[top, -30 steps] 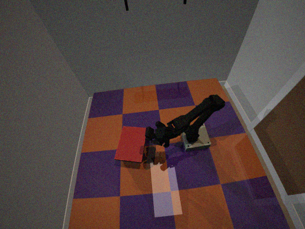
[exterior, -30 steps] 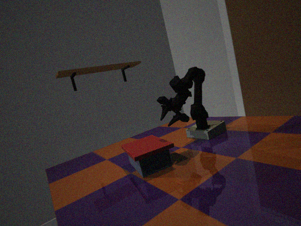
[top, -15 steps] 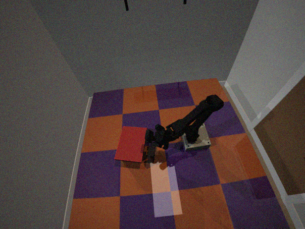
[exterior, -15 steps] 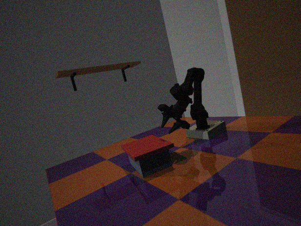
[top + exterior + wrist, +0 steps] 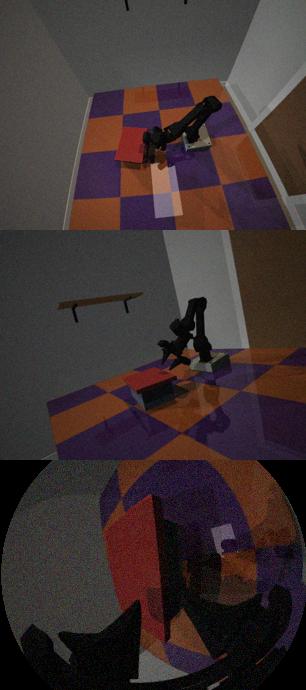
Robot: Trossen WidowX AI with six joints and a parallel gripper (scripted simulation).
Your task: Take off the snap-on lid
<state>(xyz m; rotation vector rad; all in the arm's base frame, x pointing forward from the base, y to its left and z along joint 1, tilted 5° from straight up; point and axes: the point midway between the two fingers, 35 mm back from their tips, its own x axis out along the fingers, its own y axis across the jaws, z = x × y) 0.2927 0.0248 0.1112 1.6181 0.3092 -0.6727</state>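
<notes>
Right now the red lid is 10 cm ahead of my gripper tip, 3 cm to the right of it and 2 cm below it. The rest, counted from my gripper tip: storage box 10 cm ahead, 7 cm below, 3 cm to the right.
</notes>
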